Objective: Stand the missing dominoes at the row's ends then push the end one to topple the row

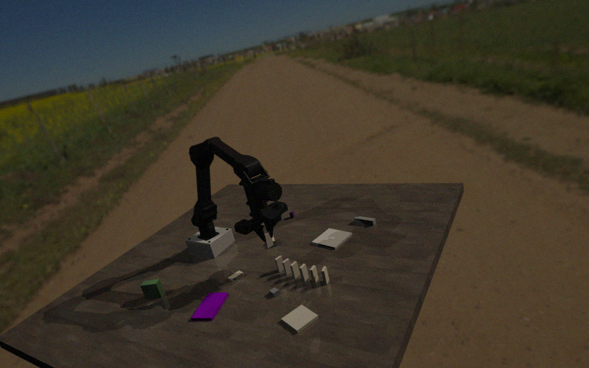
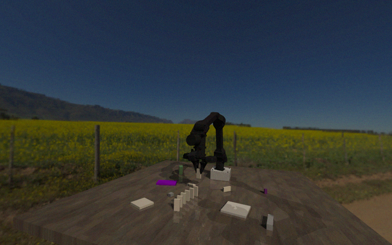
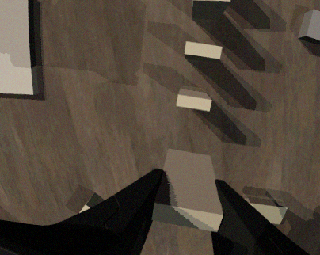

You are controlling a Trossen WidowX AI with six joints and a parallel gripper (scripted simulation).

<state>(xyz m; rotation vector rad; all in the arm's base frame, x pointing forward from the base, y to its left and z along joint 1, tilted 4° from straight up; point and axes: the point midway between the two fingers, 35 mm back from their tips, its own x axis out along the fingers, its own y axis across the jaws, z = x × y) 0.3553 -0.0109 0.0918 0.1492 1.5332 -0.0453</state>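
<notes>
Now: gripper tip 250 mm to the left of the purple flat tile, 110 mm above it and 60 mm past it. The rest, counted from my gripper tip: small purple cube: 330 mm to the left, 200 mm behind, 100 mm below; white flat plate: 220 mm to the left, 110 mm below, 80 mm ahead; small grey cube: 110 mm to the right, 110 mm below, 100 mm ahead.
</notes>
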